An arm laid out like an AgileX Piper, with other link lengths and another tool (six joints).
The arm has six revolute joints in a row. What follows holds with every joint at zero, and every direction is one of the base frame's.
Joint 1 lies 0.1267 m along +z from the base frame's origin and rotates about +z.
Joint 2 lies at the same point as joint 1 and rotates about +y.
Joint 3 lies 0.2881 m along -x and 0.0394 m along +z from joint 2 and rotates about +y.
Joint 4 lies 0.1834 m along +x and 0.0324 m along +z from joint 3 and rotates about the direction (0.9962, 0, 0.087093).
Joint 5 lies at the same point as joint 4 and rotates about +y.
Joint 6 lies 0.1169 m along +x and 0.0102 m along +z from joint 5 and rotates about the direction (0.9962, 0, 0.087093).
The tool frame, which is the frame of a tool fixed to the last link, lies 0.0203 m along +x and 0.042 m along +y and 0.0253 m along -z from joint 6; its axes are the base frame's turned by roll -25.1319, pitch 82.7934 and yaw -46.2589 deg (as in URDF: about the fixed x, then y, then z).
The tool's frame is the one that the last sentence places.
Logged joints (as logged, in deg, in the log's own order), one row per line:
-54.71 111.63 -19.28 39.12 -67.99 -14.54
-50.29 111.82 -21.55 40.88 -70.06 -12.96
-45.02 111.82 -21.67 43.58 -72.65 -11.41
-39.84 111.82 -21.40 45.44 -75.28 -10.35
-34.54 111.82 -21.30 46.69 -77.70 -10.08
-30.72 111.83 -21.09 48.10 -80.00 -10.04
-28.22 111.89 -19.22 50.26 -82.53 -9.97
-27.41 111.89 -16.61 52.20 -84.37 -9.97
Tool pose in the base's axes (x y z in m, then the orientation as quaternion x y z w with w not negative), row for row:
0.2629 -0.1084 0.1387 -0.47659 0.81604 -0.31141 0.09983
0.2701 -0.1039 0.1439 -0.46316 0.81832 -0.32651 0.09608
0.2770 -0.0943 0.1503 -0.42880 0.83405 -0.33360 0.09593
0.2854 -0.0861 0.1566 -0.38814 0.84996 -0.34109 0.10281
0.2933 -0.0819 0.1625 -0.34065 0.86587 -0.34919 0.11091
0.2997 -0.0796 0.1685 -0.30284 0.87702 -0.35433 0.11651
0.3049 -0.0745 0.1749 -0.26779 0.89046 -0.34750 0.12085
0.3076 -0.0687 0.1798 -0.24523 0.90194 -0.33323 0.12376
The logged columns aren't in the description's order. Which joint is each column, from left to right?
Columns, left to right: joint 6, joint 2, joint 4, joint 5, joint 3, joint 1.
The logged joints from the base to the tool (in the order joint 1, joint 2, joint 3, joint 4, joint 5, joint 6), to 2 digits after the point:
-14.54 111.63 -67.99 -19.28 39.12 -54.71
-12.96 111.82 -70.06 -21.55 40.88 -50.29
-11.41 111.82 -72.65 -21.67 43.58 -45.02
-10.35 111.82 -75.28 -21.40 45.44 -39.84
-10.08 111.82 -77.70 -21.30 46.69 -34.54
-10.04 111.83 -80.00 -21.09 48.10 -30.72
-9.97 111.89 -82.53 -19.22 50.26 -28.22
-9.97 111.89 -84.37 -16.61 52.20 -27.41

